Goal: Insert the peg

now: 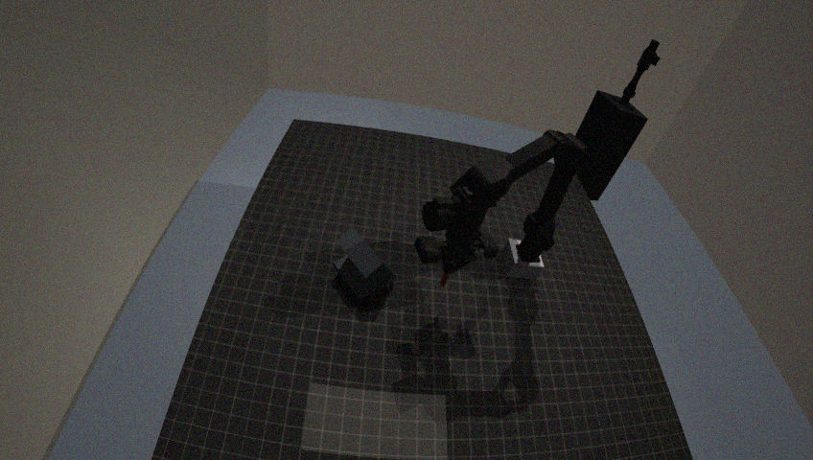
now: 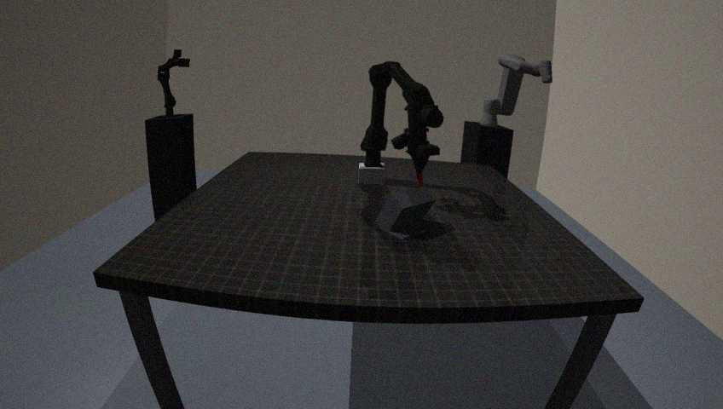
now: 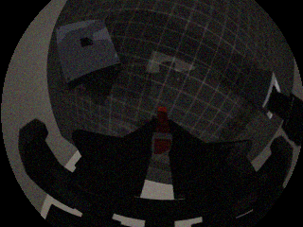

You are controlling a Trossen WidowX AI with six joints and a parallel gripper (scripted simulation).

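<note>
Right now the sloped panel is 180 mm ahead of my gripper tip, 80 mm to the right of it and 60 mm below it. Also, from my gripper tip: peg 20 mm above.
</note>
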